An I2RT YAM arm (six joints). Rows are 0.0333 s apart.
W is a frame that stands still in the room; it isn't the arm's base.
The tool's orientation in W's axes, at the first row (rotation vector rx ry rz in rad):
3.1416, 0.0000, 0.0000
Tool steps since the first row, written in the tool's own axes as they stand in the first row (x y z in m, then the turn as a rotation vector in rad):
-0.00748, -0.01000, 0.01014, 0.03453, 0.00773, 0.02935
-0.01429, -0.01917, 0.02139, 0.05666, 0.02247, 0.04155
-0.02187, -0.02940, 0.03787, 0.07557, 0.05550, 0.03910
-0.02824, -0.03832, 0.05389, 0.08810, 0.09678, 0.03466
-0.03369, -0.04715, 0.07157, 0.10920, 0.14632, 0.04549
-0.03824, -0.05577, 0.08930, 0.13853, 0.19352, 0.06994
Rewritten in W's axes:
-0.00748, 0.01000, -0.01014, 0.03453, -0.00773, -0.02935
-0.01429, 0.01917, -0.02139, 0.05666, -0.02247, -0.04155
-0.02187, 0.02940, -0.03787, 0.07557, -0.05550, -0.03910
-0.02824, 0.03832, -0.05389, 0.08810, -0.09678, -0.03466
-0.03369, 0.04715, -0.07157, 0.10920, -0.14632, -0.04549
-0.03824, 0.05577, -0.08930, 0.13853, -0.19352, -0.06994

